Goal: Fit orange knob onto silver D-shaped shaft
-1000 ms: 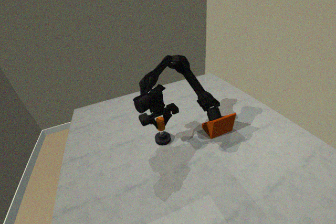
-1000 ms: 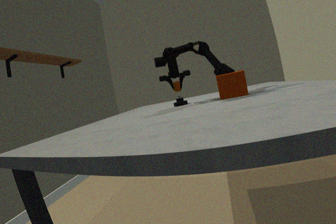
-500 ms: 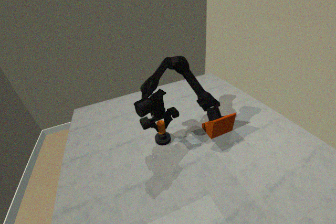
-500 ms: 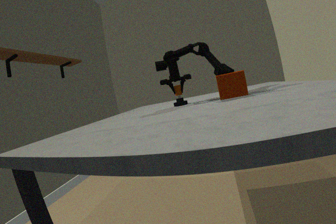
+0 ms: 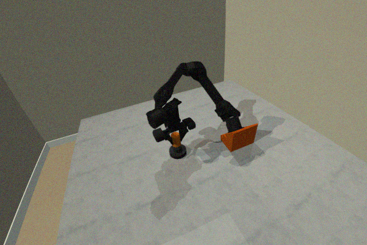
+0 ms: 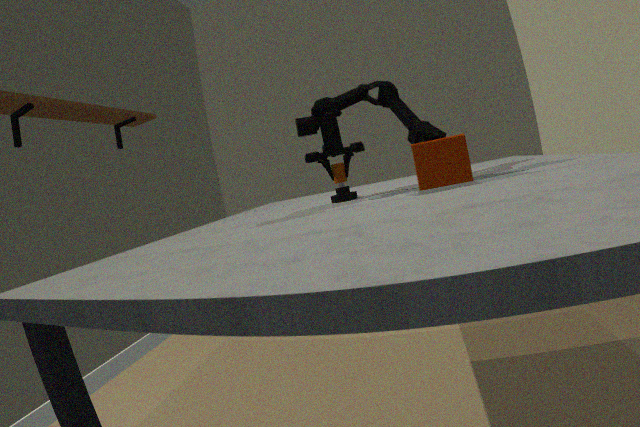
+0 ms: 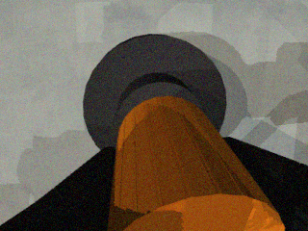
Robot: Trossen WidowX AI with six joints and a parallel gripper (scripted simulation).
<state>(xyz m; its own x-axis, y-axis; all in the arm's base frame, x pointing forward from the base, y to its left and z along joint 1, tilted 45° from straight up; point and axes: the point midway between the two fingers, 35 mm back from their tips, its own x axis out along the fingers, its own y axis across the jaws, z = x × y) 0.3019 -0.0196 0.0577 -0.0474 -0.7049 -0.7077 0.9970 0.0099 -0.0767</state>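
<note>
Now: the round dark pedestal 40 mm below my gripper tip. Round my gripper tip: orange knob: 30 mm above.
</note>
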